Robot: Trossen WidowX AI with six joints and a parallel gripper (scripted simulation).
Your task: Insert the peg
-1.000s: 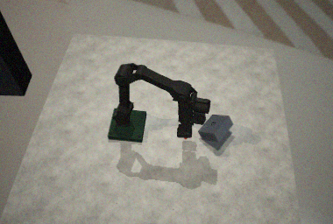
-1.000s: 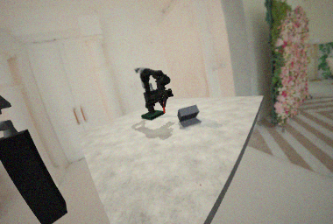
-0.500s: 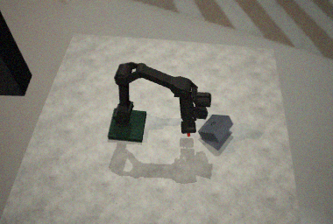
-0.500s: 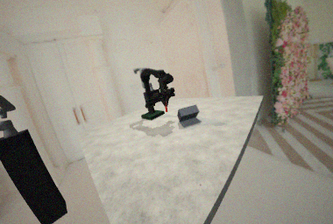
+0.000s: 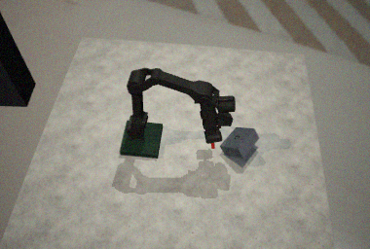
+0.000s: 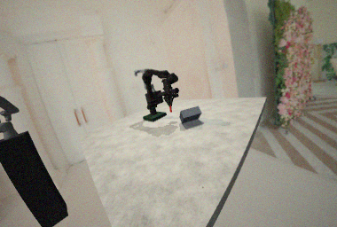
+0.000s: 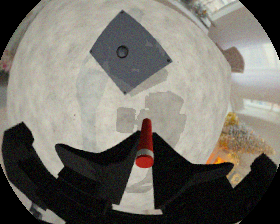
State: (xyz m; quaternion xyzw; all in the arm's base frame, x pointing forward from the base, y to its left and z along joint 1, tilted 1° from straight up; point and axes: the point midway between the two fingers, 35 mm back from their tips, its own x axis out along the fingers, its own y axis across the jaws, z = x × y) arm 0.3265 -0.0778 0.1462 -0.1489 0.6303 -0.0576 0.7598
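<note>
Now: the grey sloped panel 130 mm ahead of my gripper tip, 80 mm below it and 40 mm to the left of it. Round my gripper tip: red peg (20 mm above).
</note>
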